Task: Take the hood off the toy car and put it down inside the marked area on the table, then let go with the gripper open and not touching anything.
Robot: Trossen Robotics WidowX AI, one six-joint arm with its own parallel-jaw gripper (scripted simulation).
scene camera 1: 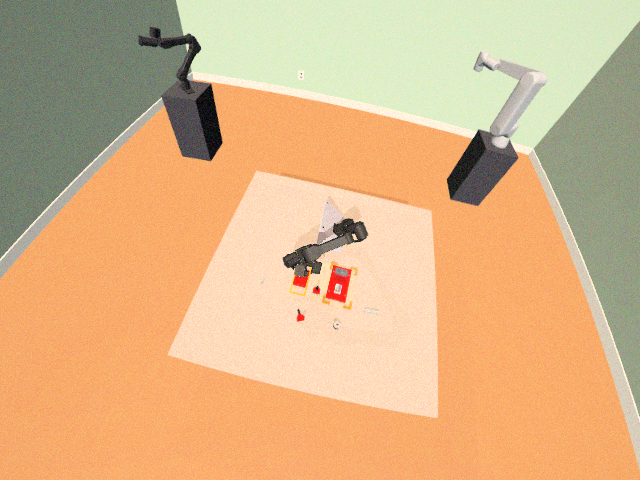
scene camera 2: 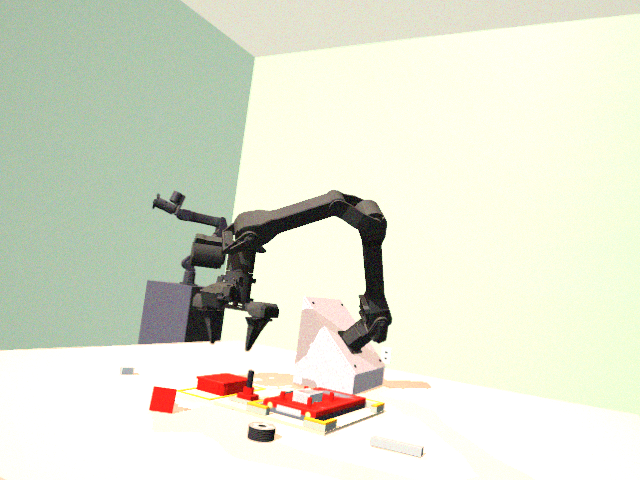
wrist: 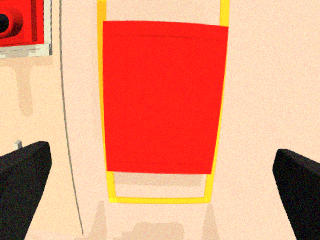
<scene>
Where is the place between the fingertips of my gripper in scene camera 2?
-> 229, 347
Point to a red hood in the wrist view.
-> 163, 80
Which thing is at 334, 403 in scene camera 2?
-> A red toy car.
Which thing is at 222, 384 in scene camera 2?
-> A red hood.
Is my gripper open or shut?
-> Open.
</scene>
